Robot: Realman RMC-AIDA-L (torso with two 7-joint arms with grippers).
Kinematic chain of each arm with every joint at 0, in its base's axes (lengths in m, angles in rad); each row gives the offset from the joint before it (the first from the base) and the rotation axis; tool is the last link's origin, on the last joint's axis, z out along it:
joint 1: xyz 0 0 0.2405 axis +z
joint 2: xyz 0 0 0 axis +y
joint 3: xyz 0 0 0.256 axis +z
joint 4: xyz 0 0 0 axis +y
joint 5: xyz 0 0 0.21 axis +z
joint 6: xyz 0 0 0 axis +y
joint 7: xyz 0 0 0.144 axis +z
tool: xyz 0 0 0
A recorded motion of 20 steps. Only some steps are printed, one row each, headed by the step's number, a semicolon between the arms.
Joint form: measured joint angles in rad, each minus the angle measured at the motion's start. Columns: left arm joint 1, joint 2, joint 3, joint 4, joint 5, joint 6, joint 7; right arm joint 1, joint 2, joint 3, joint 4, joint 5, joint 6, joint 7.
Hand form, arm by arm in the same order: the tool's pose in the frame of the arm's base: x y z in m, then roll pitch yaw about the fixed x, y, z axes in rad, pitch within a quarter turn. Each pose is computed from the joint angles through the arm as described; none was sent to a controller.
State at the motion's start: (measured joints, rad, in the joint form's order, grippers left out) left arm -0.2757 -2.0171 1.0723 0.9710 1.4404 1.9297 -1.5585; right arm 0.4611 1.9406 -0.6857 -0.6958 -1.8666 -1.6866 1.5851
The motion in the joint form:
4: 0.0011 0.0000 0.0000 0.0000 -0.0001 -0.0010 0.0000; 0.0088 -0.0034 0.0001 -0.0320 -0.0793 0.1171 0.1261
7: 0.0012 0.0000 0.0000 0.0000 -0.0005 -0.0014 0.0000; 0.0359 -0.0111 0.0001 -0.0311 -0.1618 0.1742 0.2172
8: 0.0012 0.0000 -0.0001 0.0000 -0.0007 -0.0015 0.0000; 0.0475 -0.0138 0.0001 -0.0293 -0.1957 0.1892 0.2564
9: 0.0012 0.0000 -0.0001 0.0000 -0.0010 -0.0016 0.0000; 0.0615 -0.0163 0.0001 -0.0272 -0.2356 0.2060 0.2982
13: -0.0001 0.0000 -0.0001 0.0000 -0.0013 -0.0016 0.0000; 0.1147 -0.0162 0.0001 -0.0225 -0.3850 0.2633 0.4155
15: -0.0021 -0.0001 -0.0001 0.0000 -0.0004 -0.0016 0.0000; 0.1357 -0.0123 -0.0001 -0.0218 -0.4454 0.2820 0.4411
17: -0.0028 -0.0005 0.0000 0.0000 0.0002 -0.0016 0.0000; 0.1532 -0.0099 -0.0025 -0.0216 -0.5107 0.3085 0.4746
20: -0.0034 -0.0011 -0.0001 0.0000 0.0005 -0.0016 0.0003; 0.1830 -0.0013 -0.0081 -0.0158 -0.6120 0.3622 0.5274
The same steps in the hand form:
4: -0.2162 0.2565 0.0525 2.9530 -0.7746 0.3512; 0.2949 0.3374 0.0734 -2.9740 0.5612 -0.6872
7: -0.2162 0.2566 0.0525 2.9534 -0.7750 0.3512; 0.3008 0.3471 0.0729 -2.9538 0.5048 -0.7724
8: -0.2162 0.2566 0.0526 2.9537 -0.7752 0.3512; 0.3024 0.3501 0.0723 -2.9521 0.4824 -0.8087
9: -0.2161 0.2566 0.0526 2.9538 -0.7755 0.3511; 0.3041 0.3536 0.0715 -2.9461 0.4565 -0.8451
13: -0.2158 0.2569 0.0526 2.9539 -0.7758 0.3497; 0.3077 0.3658 0.0669 -2.8963 0.3629 -0.9300
15: -0.2153 0.2573 0.0525 2.9536 -0.7750 0.3480; 0.3082 0.3698 0.0642 -2.8684 0.3225 -0.9400
17: -0.2151 0.2574 0.0523 2.9531 -0.7747 0.3477; 0.3112 0.3736 0.0629 -2.8289 0.2833 -0.9581
20: -0.2149 0.2575 0.0521 2.9529 -0.7750 0.3471; 0.3151 0.3806 0.0593 -2.7596 0.2308 -0.9839

